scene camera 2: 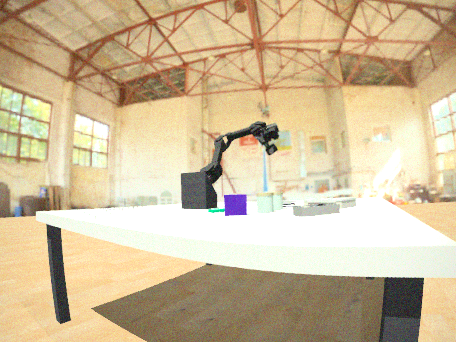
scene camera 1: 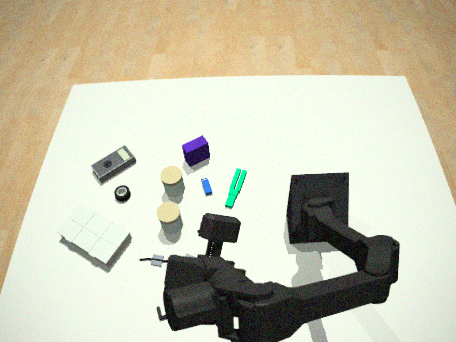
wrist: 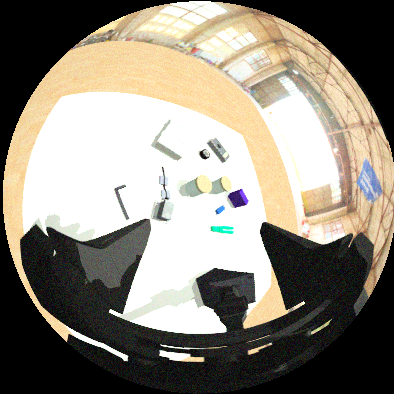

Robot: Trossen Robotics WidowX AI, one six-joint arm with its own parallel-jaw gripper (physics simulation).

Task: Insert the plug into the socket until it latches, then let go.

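Pixels of known places: gripper, between the fingertips: [scene camera 2: 267,148] [scene camera 1: 194,255] [wrist: 207,226]; arm's base, origin of its link: [scene camera 2: 202,185] [scene camera 1: 315,208] [wrist: 229,292].
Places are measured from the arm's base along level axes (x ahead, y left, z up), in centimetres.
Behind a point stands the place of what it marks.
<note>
A small grey piece [scene camera 1: 157,260] @[y 7.6, x 41.2, z -10.6 cm] [wrist: 163,180] @[y 7.5, x 41.1, z -10.6 cm] with a thin black cable lies on the table; a second grey piece [wrist: 165,194] @[y 7.7, x 36.5, z -10.5 cm] is in line with it. A larger grey block [wrist: 164,211] @[y 11.1, x 31.0, z -6.6 cm], which looks like the socket, lies at the end of this line. Which small piece is the plug, and whether it touches the block, I cannot tell. The arm hides most of the block in scene camera 1. My gripper [wrist: 207,226] @[y 20.0, x 27.5, z 18.3 cm] is open and empty, its fingers wide apart, high above the table.
Two tan-topped cylinders [scene camera 1: 172,176] @[y -15.0, x 37.4, z -4.0 cm] [scene camera 1: 169,214] @[y -2.6, x 37.4, z -4.0 cm], a purple box [scene camera 1: 196,151] @[y -25.0, x 31.1, z -5.5 cm] [scene camera 2: 235,205] @[y -28.5, x 32.3, z -7.7 cm] [wrist: 238,198] @[y -25.0, x 31.1, z -6.2 cm], a blue stick [scene camera 1: 207,186] @[y -15.2, x 28.1, z -9.9 cm], a green forked tool [scene camera 1: 235,189] @[y -13.6, x 20.0, z -9.7 cm], a grey device [scene camera 1: 114,164] @[y -24.0, x 57.1, z -8.5 cm], a small black disc [scene camera 1: 118,193] @[y -14.2, x 54.8, z -10.1 cm], a pale tiled block [scene camera 1: 95,234] @[y 0.9, x 58.6, z -7.7 cm] and a black L-shaped key [wrist: 121,202] @[y 22.0, x 35.3, z -10.2 cm] stand or lie around.
</note>
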